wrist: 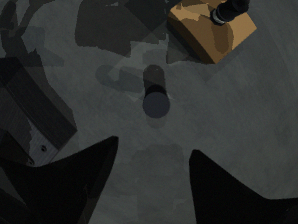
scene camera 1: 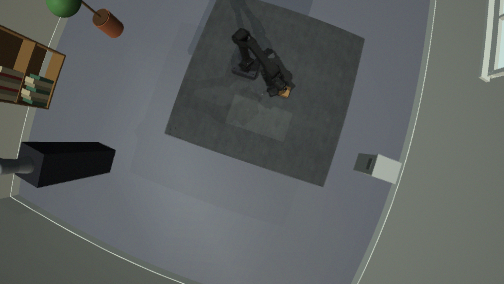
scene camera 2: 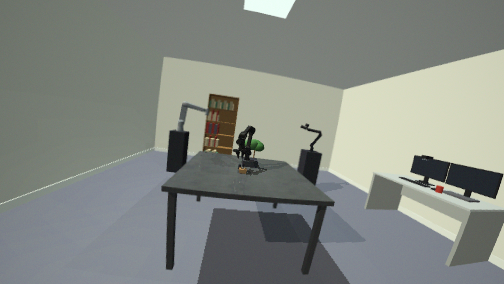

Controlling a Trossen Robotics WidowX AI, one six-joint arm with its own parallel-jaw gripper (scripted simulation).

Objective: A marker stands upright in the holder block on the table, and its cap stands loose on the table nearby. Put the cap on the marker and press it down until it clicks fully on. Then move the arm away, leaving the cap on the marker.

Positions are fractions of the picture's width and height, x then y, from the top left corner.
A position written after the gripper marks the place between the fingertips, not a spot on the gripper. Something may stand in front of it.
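Note:
The gripper (wrist: 0.52,0.67) is visible together with a dark cap (wrist: 0.53,0.47).

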